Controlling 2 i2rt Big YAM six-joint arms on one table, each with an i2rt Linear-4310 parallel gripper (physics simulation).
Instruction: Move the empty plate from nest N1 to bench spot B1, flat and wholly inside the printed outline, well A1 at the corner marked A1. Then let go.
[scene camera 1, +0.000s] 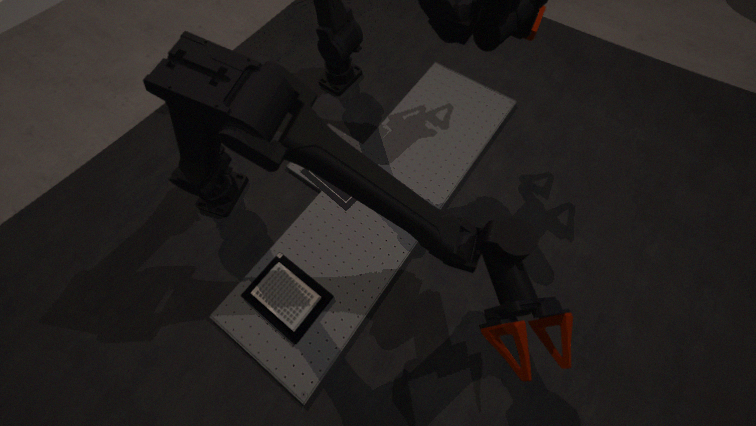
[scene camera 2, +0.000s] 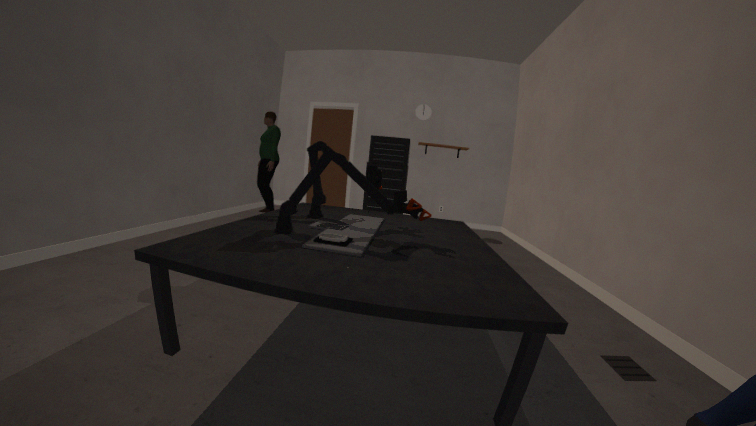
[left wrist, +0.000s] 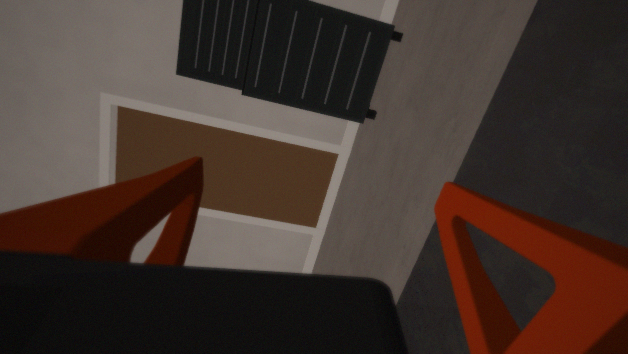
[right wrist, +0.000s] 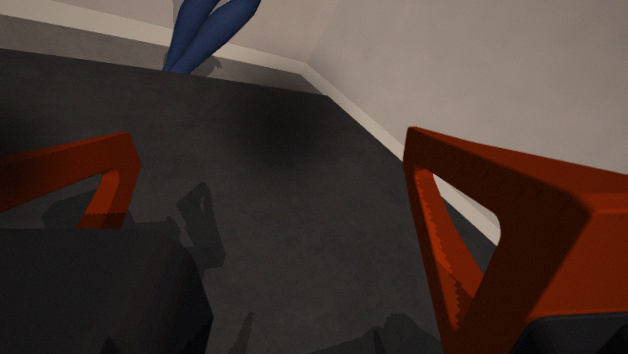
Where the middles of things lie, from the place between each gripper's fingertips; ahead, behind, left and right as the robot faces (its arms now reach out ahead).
Labels:
Right now the well plate (scene camera 1: 284, 294) is 78 cm to the right of my left hand, 28 cm below it and 11 cm behind it.
My right gripper is now 440 mm past the well plate, 160 mm to the left of it and 160 mm above it.

